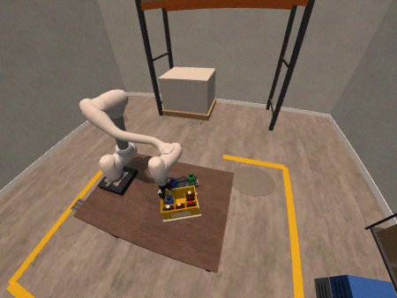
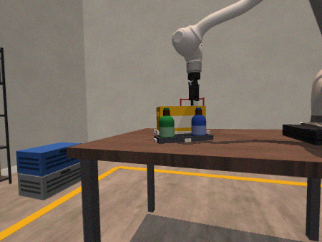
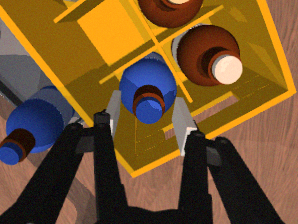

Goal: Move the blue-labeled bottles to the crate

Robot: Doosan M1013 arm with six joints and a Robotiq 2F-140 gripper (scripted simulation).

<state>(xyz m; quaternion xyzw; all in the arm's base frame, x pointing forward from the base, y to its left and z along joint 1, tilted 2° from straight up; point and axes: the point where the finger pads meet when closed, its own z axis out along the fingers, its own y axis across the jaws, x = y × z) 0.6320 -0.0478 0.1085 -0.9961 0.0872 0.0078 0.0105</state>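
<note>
Right now my hand is 9 cm short of the yellow crate, 1 cm to the right of it and 9 cm above it. Round my hand: green-labeled bottle 9 cm ahead, 27 cm to the left, 9 cm below; then tray 2 cm ahead, 21 cm to the left, 16 cm below.
</note>
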